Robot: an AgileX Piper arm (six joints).
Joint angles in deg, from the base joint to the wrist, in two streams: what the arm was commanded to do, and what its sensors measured. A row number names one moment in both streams.
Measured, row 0:
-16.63 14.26 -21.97 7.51 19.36 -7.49
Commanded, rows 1 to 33:
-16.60 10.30 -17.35 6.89 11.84 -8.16
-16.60 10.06 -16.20 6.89 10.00 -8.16
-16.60 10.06 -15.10 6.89 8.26 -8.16
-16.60 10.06 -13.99 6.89 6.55 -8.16
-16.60 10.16 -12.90 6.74 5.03 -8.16
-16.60 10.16 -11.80 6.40 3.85 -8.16
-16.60 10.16 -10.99 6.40 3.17 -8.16
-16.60 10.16 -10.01 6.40 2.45 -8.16
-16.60 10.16 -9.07 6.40 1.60 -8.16
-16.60 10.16 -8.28 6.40 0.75 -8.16
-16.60 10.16 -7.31 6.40 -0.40 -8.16
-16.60 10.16 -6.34 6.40 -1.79 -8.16
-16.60 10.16 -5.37 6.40 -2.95 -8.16
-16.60 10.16 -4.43 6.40 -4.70 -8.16
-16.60 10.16 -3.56 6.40 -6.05 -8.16
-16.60 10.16 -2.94 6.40 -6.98 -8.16
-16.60 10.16 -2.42 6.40 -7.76 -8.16
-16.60 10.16 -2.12 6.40 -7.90 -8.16
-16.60 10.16 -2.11 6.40 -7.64 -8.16
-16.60 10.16 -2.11 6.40 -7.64 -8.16
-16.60 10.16 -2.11 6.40 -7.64 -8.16
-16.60 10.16 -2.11 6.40 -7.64 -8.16
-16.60 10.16 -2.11 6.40 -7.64 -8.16
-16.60 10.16 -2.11 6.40 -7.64 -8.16
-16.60 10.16 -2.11 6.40 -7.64 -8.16
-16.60 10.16 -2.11 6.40 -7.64 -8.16
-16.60 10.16 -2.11 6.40 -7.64 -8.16
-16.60 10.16 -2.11 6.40 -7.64 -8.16
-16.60 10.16 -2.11 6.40 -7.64 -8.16
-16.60 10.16 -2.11 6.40 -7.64 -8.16
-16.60 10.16 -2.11 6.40 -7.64 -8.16
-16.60 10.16 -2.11 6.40 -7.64 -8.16
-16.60 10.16 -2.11 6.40 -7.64 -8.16
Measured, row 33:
-16.63 10.31 -2.43 6.88 -6.97 -7.49
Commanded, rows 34 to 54:
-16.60 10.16 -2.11 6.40 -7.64 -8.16
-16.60 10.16 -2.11 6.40 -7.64 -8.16
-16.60 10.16 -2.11 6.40 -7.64 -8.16
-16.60 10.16 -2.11 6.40 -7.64 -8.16
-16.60 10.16 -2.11 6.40 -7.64 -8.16
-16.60 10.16 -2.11 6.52 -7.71 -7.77
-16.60 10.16 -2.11 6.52 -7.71 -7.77
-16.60 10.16 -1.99 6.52 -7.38 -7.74
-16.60 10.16 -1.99 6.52 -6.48 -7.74
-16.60 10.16 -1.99 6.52 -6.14 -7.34
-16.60 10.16 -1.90 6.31 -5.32 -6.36
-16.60 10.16 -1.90 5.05 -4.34 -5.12
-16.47 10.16 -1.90 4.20 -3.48 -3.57
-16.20 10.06 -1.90 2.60 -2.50 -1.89
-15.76 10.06 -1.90 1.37 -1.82 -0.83
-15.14 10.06 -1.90 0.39 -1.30 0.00
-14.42 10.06 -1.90 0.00 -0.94 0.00
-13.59 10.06 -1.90 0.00 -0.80 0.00
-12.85 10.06 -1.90 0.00 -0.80 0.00
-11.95 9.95 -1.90 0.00 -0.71 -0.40
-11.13 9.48 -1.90 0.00 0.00 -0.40
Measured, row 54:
-13.69 10.31 -2.16 1.24 -1.35 -0.78
